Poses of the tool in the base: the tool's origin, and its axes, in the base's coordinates. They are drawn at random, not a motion.
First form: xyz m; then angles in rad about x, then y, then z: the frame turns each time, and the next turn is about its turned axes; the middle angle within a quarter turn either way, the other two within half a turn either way.
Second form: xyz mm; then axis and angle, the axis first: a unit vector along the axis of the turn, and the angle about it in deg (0 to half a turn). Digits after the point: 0 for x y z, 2 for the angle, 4 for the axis.
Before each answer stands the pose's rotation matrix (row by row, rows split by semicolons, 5 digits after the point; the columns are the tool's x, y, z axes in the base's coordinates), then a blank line. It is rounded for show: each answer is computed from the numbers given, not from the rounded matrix.
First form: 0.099 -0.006 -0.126 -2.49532 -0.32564 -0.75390
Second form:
0.69071 0.64851 -0.31992; 0.68690 -0.45013 0.57057; 0.22602 -0.61385 -0.75638

99 -6 -126 -0.9078 -0.4184 0.0294 139.28
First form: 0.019 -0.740 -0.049 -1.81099 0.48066 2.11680
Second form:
-0.46044 -0.75777 0.46236; 0.02990 0.50733 0.86123; -0.88719 0.41037 -0.21094

19 -740 -49 -0.2772 0.8298 0.4843 125.59
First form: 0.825 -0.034 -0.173 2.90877 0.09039 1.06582
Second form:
0.48181 -0.87161 0.09027; -0.84150 -0.48896 -0.22978; 0.24442 0.03475 -0.96905

825 -34 -173 0.8599 -0.5011 0.0979 171.15
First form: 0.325 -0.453 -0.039 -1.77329 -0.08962 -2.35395
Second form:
-0.70269 0.70585 -0.08950; 0.08067 0.20402 0.97564; 0.70691 0.67835 -0.20031

325 -453 -39 -0.2817 -0.7547 -0.5925 148.16
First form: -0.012 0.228 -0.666 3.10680 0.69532 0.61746
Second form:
0.62607 -0.44456 0.64063; -0.56045 -0.82776 -0.02671; 0.54216 -0.34232 -0.76738

-12 228 -666 -0.9009 0.2811 -0.3308 169.91
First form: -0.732 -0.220 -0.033 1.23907 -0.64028 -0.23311
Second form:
0.78024 0.18525 -0.59742; -0.62480 0.18638 -0.75821; -0.02911 0.96485 0.26117

-732 -220 -33 0.8672 -0.2860 -0.4077 83.46
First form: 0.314 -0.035 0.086 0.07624 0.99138 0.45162
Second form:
0.49264 -0.23896 0.83678; 0.49250 0.86931 -0.04170; -0.71746 0.43266 0.54595

314 -35 86 0.2662 0.8722 0.4105 63.00
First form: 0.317 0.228 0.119 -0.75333 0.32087 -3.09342
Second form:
-0.94786 0.04570 0.31539; 0.18038 -0.73896 0.64916; 0.26273 0.67220 0.69219

317 228 119 0.1574 0.3597 0.9197 175.80
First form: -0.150 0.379 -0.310 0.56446 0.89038 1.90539
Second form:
-0.20659 -0.59423 0.77731; 0.66147 -0.67022 -0.33655; 0.72095 0.44464 0.53153

-150 379 -310 0.5279 0.0381 0.8485 132.27
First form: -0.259 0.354 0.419 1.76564 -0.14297 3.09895
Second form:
-0.98890 -0.04219 -0.14248; 0.13141 0.19940 -0.97107; 0.06938 -0.97901 -0.19164

-259 354 419 -0.0290 -0.7732 0.6335 172.13
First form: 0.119 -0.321 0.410 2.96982 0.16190 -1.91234
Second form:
-0.33056 0.92992 0.16119; 0.91914 0.35597 -0.16869; -0.21425 0.09240 -0.97240

119 -321 410 0.5708 0.8208 -0.0236 166.78
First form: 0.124 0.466 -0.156 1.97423 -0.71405 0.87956
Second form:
0.48176 -0.58225 -0.65490; -0.68644 0.21380 -0.69505; 0.54471 0.78440 -0.29668

124 466 -156 0.7756 -0.6289 -0.0546 107.49
